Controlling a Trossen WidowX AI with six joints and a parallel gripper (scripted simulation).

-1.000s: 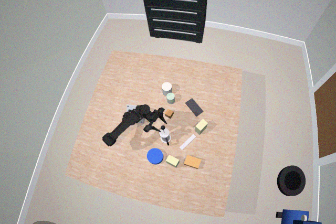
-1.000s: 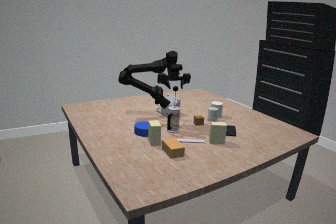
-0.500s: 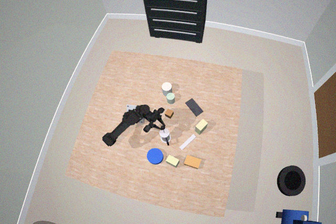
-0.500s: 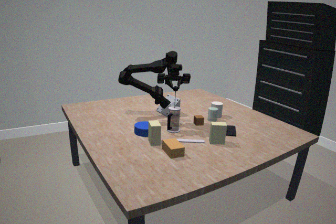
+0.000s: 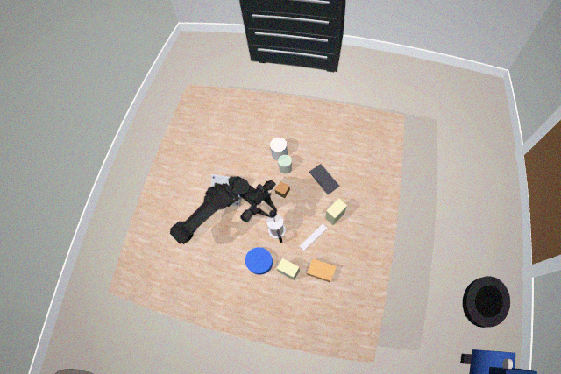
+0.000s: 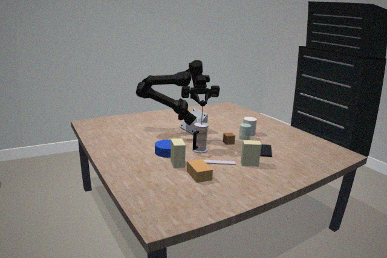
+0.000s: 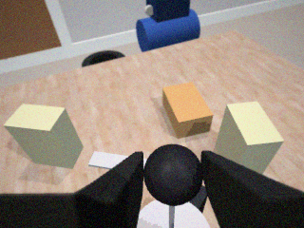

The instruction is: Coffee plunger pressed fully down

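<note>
Now: gripper tip 13 cm above the coffee press and 1 cm to the left of it. From my gripper tip the other things lie so: orange block: 23 cm ahead, 22 cm below, 14 cm to the right; white strip: 24 cm below, 16 cm ahead, 1 cm to the left; blue disc: 22 cm below, 16 cm to the right, 4 cm behind.
</note>
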